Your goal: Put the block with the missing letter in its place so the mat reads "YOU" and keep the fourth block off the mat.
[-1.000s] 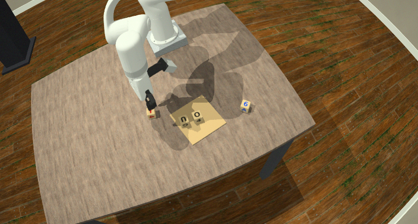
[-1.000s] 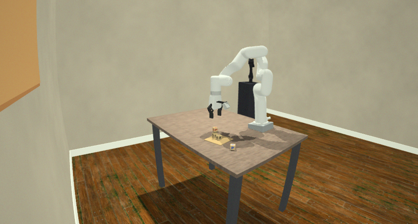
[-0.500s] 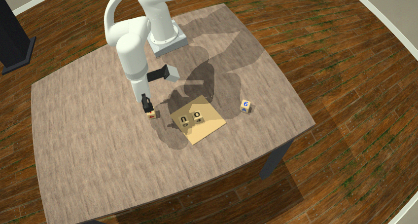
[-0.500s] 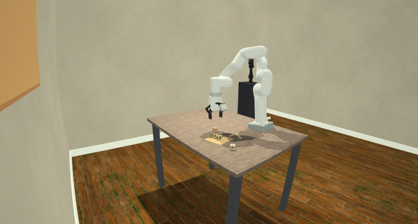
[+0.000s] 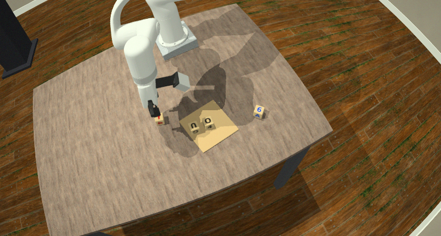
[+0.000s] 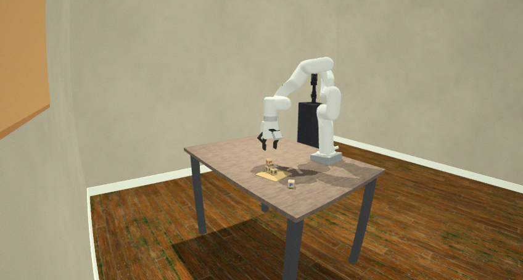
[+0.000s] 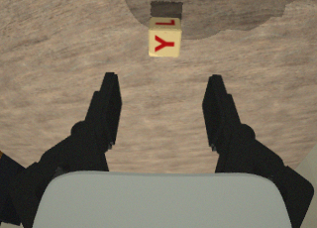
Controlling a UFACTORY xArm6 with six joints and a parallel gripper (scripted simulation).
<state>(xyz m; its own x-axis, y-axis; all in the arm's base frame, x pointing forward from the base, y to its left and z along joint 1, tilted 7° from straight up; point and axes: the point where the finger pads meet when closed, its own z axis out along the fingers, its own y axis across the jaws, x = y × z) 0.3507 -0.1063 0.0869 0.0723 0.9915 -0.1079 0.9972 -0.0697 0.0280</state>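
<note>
My gripper is now 9 cm above the letter block. Also, from my hand: tan mat (6 cm ahead, 15 cm to the left, 11 cm below).
</note>
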